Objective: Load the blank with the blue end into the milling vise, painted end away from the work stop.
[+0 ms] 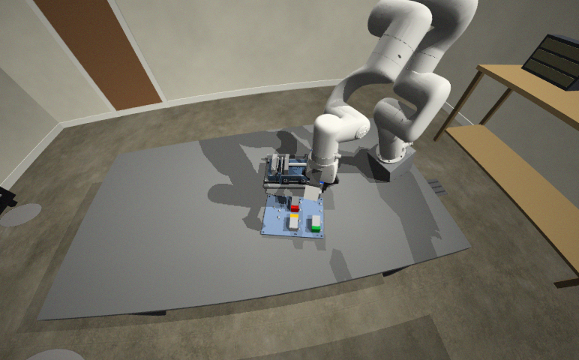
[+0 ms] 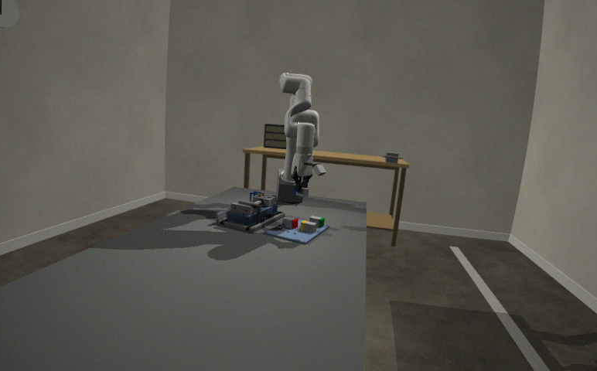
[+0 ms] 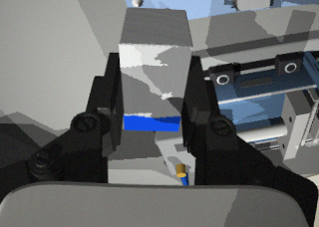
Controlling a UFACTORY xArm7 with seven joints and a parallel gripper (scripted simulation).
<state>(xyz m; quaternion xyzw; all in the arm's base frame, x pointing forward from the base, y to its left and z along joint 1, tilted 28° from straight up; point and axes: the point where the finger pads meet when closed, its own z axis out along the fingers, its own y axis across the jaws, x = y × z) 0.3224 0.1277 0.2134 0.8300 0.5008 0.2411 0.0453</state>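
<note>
Right now the work stop rod is 160 mm to the right of my hand, 140 mm ahead of it and 80 mm below it. Also, from my hand: blue-ended blank 20 mm below; then red-ended blank 150 mm below, 90 mm ahead, 20 mm to the right; then green-ended blank 150 mm below, 90 mm to the left, 20 mm ahead.
</note>
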